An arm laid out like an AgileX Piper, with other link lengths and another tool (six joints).
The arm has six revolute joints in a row. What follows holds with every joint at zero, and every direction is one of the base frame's.
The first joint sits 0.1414 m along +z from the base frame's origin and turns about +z.
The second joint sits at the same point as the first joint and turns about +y.
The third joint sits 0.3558 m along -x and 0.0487 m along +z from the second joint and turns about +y.
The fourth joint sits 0.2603 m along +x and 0.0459 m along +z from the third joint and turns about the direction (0.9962, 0, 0.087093).
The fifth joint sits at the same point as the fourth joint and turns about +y.
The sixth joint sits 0.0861 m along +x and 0.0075 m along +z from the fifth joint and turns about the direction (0.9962, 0, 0.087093).
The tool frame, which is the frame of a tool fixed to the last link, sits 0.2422 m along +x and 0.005 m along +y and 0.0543 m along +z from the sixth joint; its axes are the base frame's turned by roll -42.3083, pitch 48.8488 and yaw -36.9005 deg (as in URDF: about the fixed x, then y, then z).
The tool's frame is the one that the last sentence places.
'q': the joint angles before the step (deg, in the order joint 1, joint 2, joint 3, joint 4, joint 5, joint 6). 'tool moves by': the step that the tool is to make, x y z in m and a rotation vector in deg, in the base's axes. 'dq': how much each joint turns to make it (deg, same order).
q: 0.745 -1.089 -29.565 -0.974 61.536 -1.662
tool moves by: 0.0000 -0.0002 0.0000 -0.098 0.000 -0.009
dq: -0.017 0.001 -0.002 -0.040 0.001 -0.073
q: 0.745 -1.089 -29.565 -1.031 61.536 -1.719
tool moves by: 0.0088 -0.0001 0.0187 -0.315 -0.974 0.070
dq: -0.018 2.972 -1.543 -0.096 -2.403 -0.247
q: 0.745 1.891 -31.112 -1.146 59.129 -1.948
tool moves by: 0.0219 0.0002 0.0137 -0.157 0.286 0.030
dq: -0.021 5.732 -0.396 -0.091 -5.050 -0.023
